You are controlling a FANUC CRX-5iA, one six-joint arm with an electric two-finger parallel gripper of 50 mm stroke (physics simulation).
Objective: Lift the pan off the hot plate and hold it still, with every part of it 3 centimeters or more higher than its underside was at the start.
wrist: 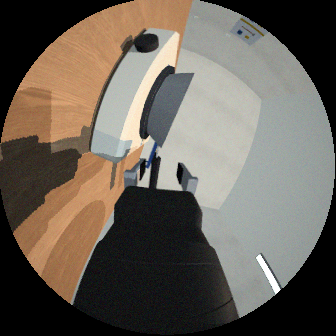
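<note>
A grey pan, a hot plate and my gripper are visible in the picture.
</note>
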